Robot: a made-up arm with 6 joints. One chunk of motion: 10 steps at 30 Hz.
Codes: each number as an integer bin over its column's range. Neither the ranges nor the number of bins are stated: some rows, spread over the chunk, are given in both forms.
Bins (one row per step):
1: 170 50 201 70 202 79
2: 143 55 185 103 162 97
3: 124 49 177 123 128 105
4: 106 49 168 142 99 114
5: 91 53 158 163 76 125
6: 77 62 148 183 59 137
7: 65 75 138 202 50 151
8: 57 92 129 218 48 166
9: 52 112 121 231 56 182
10: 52 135 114 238 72 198
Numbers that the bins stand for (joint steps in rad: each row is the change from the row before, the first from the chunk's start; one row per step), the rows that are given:
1: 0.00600 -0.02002 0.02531 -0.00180 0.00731 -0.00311
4: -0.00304 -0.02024 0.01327 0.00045 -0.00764 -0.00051
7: -0.00882 -0.01453 0.00233 0.00234 -0.01475 0.00225
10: -0.01066 -0.00135 -0.00642 0.00347 -0.01155 0.00575
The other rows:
2: 0.00219 -0.01892 0.01947 -0.00077 0.00151 -0.00177
3: -0.00049 -0.02024 0.01655 -0.00014 -0.00343 -0.00118
5: -0.00515 -0.01936 0.00962 0.00111 -0.01097 0.00031
6: -0.00713 -0.01738 0.00598 0.00174 -0.01344 0.00121
8: -0.00995 -0.01080 -0.00095 0.00284 -0.01504 0.00337
9: -0.01066 -0.00640 -0.00387 0.00325 -0.01387 0.00456

